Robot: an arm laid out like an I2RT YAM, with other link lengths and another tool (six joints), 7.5 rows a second.
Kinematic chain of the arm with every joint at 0, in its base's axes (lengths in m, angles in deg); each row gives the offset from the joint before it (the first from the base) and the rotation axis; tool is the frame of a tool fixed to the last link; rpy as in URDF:
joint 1: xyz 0 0 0.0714 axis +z
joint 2: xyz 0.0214 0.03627 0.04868 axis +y
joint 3: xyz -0.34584 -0.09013 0 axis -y
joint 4: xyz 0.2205 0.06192 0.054 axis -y
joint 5: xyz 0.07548 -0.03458 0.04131 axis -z
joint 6: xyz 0.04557 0 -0.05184 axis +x
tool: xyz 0.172 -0.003 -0.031 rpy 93.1 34.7 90
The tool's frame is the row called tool.
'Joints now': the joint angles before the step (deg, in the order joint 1, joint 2, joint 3, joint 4, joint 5, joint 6). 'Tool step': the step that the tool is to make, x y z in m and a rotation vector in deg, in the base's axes. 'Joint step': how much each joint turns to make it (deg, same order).
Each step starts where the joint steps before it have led.
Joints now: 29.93 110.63 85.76 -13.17 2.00 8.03
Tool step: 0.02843 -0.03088 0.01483 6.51 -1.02 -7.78
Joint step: -4.54 -0.11 0.04 3.59 -0.51 6.18
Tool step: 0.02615 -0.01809 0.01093 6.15 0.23 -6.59
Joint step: -3.02 1.64 3.11 0.65 -0.14 6.74
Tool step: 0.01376 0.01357 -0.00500 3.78 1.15 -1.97
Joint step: 0.44 2.95 3.05 0.18 -0.04 4.61
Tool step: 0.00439 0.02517 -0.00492 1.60 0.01 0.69
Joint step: 1.96 2.14 1.67 1.06 0.32 1.92
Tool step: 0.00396 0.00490 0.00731 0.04 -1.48 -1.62
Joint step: 1.12 0.09 0.63 0.77 2.66 0.88
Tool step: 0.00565 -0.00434 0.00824 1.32 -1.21 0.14
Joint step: -1.03 -0.28 -0.12 1.50 -1.35 0.02
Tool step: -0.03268 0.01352 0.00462 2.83 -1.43 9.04
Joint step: -0.87 -4.46 -9.02 6.94 -9.73 -2.75
